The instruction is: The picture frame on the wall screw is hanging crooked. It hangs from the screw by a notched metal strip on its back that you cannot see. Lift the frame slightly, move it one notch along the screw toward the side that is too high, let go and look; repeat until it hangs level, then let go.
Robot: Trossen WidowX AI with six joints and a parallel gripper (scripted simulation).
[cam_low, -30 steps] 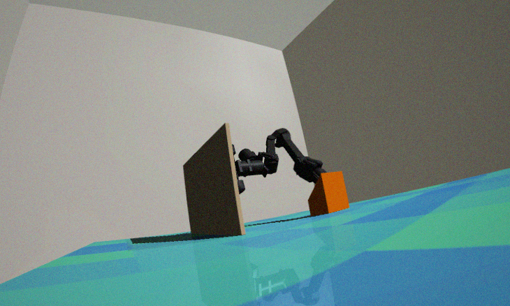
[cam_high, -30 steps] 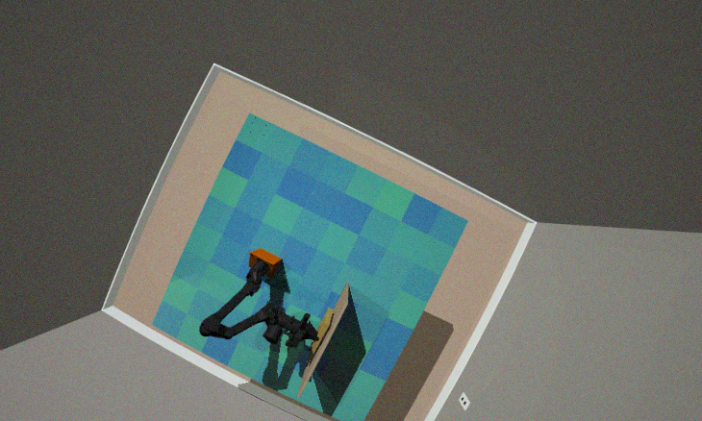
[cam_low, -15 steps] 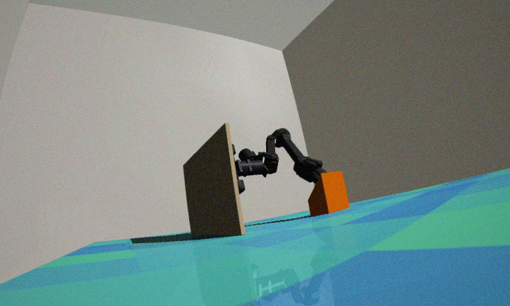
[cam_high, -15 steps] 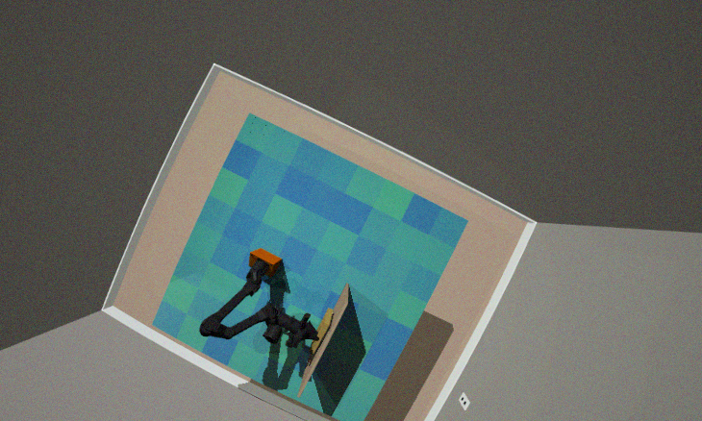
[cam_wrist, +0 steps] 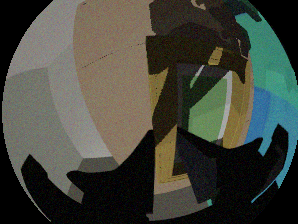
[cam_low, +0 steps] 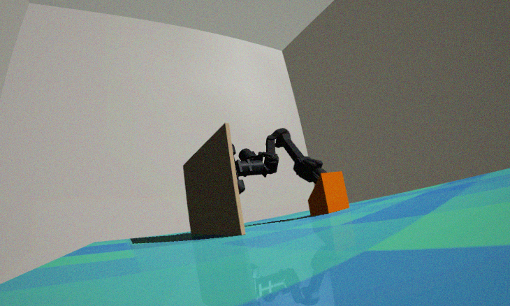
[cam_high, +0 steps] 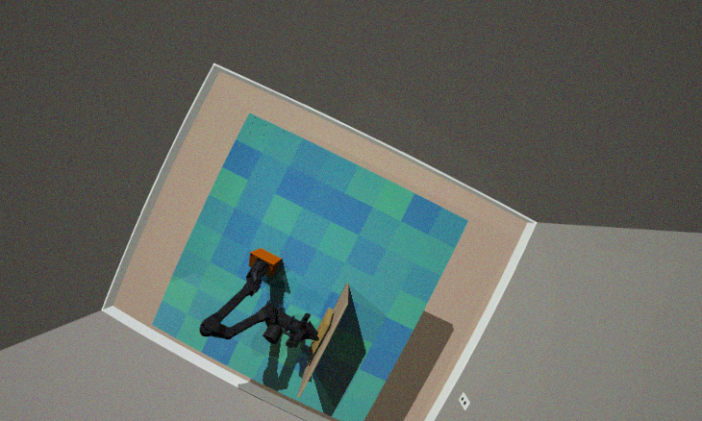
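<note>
Now: gripper tip 10 mm short of the picture frame, 10 mm to the right of it and 50 mm above it. From my gripper tip the other things lie so: wall panel: 20 mm ahead, 10 mm to the right, 70 mm below.
</note>
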